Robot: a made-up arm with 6 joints. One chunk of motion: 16 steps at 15 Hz.
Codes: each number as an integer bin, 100 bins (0 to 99) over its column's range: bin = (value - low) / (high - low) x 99, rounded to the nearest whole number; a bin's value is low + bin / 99 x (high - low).
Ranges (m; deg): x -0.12..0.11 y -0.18..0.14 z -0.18..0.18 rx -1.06..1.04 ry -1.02..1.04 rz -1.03..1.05
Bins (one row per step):
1: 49 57 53 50 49 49
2: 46 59 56 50 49 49
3: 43 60 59 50 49 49
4: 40 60 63 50 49 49
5: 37 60 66 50 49 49
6: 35 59 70 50 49 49
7: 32 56 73 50 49 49
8: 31 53 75 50 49 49
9: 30 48 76 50 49 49
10: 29 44 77 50 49 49
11: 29 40 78 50 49 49
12: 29 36 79 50 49 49
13: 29 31 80 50 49 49
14: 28 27 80 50 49 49
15: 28 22 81 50 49 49
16: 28 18 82 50 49 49
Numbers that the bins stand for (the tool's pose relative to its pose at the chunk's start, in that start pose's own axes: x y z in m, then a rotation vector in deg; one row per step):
1: -0.0062 0.0042 0.0127 0.00 0.00 0.00
2: -0.0131 0.0107 0.0236 0.00 0.00 0.00
3: -0.0201 0.0139 0.0345 0.00 0.00 0.00
4: -0.0271 0.0139 0.0491 0.00 0.00 0.00
5: -0.0340 0.0139 0.0600 0.00 0.00 0.00
6: -0.0387 0.0107 0.0745 0.00 0.00 0.00
7: -0.0457 0.0010 0.0855 0.00 0.00 0.00
8: -0.0480 -0.0087 0.0927 0.00 0.00 0.00
9: -0.0503 -0.0248 0.0964 0.00 0.00 0.00
10: -0.0526 -0.0378 0.1000 0.00 0.00 0.00
11: -0.0526 -0.0507 0.1036 0.00 0.00 0.00
12: -0.0526 -0.0636 0.1073 0.00 0.00 0.00
13: -0.0526 -0.0798 0.1109 0.00 0.00 0.00
14: -0.0549 -0.0927 0.1109 0.00 0.00 0.00
15: -0.0549 -0.1089 0.1145 0.00 0.00 0.00
16: -0.0549 -0.1218 0.1182 0.00 0.00 0.00

